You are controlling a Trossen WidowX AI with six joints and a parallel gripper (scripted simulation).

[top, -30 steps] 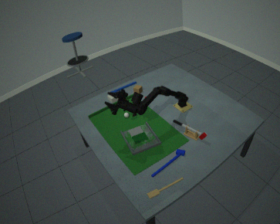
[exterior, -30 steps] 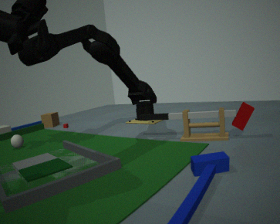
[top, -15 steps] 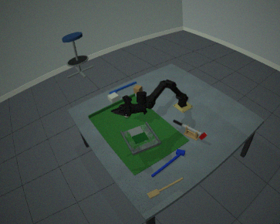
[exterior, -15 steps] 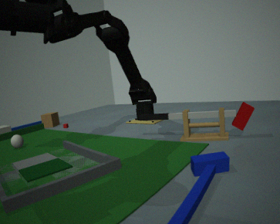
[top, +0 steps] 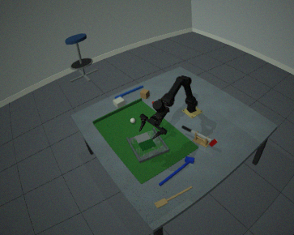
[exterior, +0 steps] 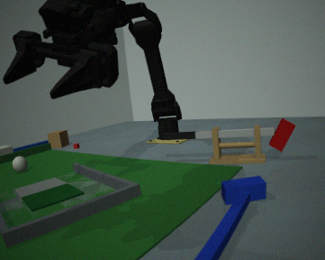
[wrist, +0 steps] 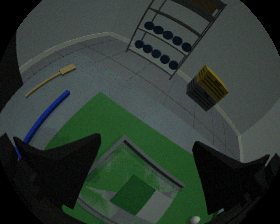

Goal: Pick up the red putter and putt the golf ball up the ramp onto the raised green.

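Now: the small red cube 27 cm behind my gripper tip, 52 cm to the right of it and 19 cm below it. Also, from my gripper tip: blue putter 11 cm behind, 21 cm to the left, 18 cm below; then white golf ball 3 cm behind, 37 cm to the right, 17 cm below; then wooden stand 38 cm behind, 7 cm to the left, 16 cm below.
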